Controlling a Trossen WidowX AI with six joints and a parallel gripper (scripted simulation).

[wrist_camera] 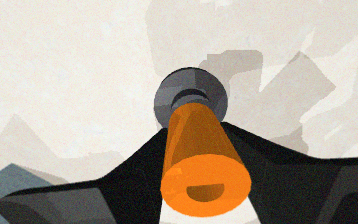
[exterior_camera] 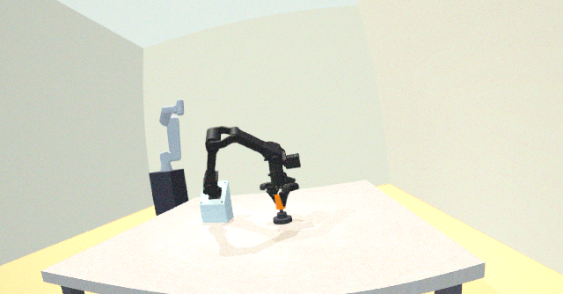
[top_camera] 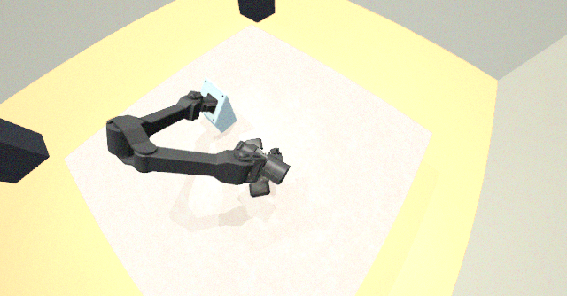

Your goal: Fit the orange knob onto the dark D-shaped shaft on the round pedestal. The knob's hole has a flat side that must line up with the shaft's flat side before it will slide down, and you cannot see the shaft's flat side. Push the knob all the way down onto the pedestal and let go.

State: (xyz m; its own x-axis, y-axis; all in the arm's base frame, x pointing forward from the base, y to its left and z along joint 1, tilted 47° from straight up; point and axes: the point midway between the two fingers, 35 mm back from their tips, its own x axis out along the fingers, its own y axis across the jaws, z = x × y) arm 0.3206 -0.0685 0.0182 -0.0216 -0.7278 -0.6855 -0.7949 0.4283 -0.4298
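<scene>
The orange knob lies 20 mm above my gripper tip. From my gripper tip the other things lie so: pedestal with shaft: 40 mm below.
</scene>
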